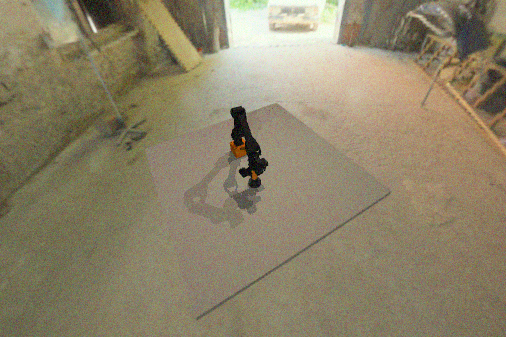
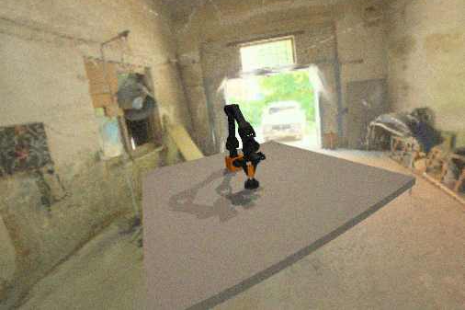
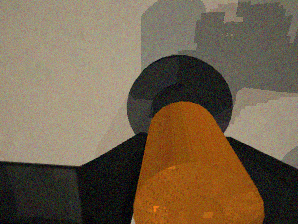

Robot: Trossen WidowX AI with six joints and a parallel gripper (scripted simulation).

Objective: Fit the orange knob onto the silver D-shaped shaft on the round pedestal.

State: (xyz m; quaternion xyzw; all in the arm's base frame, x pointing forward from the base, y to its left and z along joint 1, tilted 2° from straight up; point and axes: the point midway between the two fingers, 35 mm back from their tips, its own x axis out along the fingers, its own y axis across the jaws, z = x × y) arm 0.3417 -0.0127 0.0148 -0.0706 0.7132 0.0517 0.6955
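My gripper tip is 40 mm above the round black pedestal. The rest, counted from my gripper tip: orange knob: 30 mm above.
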